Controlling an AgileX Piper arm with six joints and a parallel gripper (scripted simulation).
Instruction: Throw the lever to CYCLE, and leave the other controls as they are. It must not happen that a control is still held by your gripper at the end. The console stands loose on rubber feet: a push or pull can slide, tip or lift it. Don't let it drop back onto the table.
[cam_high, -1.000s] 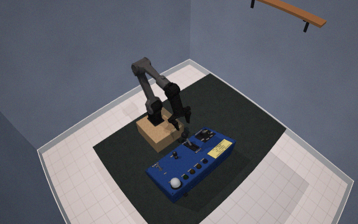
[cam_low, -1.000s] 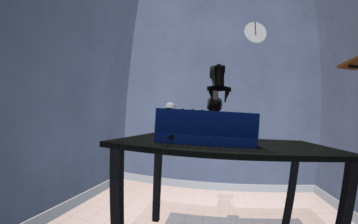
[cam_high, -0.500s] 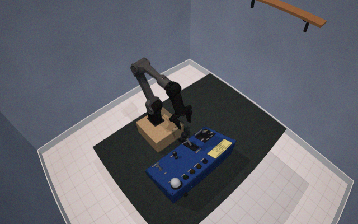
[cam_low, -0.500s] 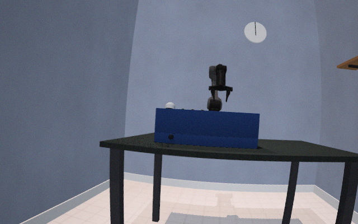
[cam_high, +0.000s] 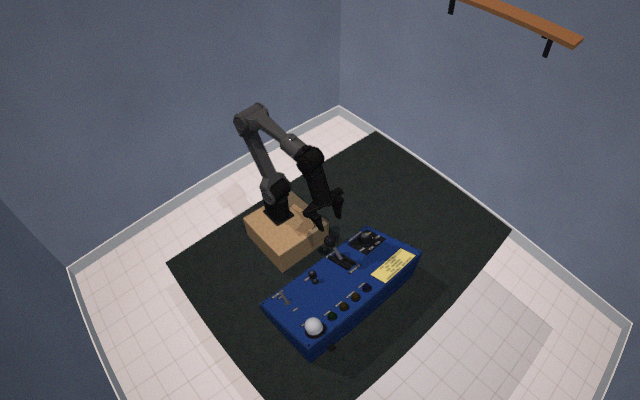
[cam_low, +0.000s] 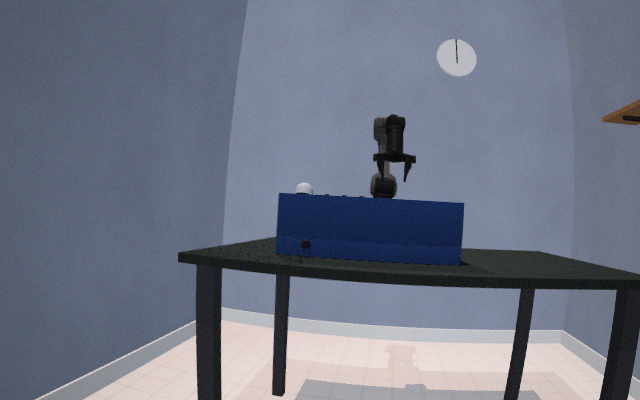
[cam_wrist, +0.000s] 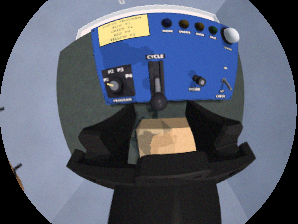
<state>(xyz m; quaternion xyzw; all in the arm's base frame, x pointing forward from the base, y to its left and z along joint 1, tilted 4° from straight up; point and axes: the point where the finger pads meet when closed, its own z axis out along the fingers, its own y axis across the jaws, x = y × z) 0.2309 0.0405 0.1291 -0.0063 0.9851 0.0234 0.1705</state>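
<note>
Right now the lever is 13 cm below my hand and 3 cm ahead of it. Also, from my hand: rotary program selector 14 cm below, 13 cm to the left, 6 cm ahead; then blue console 16 cm below, 9 cm ahead, 5 cm to the right; then toggle switch 24 cm to the right, 14 cm below, 6 cm ahead.
</note>
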